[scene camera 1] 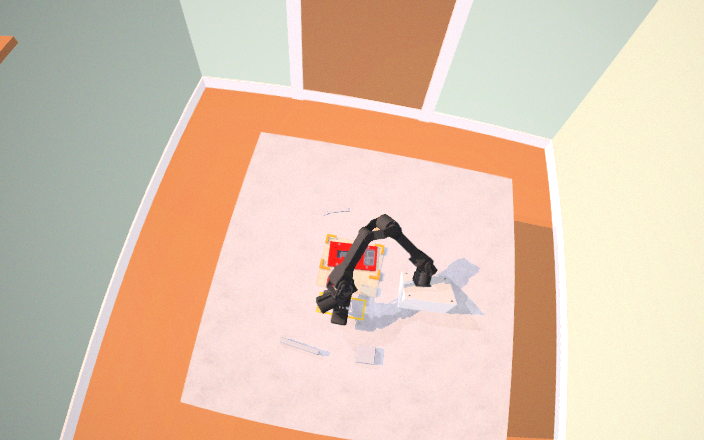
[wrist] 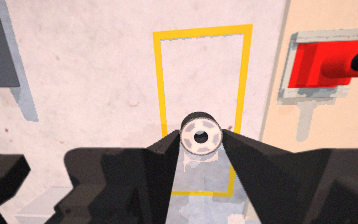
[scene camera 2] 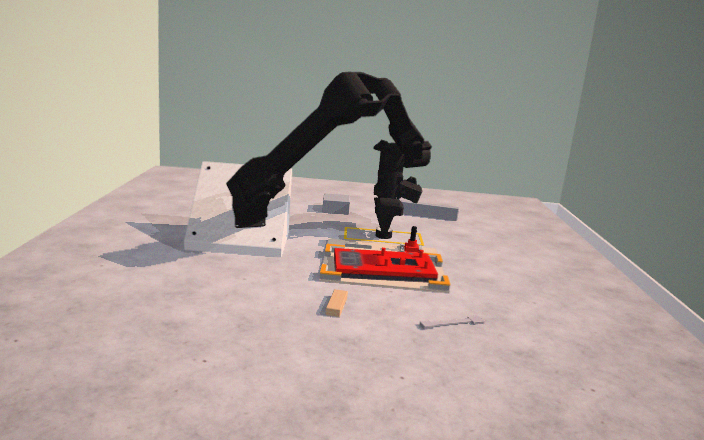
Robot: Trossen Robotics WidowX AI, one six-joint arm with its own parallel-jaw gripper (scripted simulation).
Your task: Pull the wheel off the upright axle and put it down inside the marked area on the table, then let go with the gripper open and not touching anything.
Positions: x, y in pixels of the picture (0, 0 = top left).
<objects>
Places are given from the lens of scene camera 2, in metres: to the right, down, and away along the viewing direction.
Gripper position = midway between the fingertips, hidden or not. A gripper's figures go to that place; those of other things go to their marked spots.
my gripper [scene camera 2: 383, 232]: 0.08, 0.03, 1.28
long grey block [scene camera 2: 437, 211]: 0.23, -0.02, 1.46
</objects>
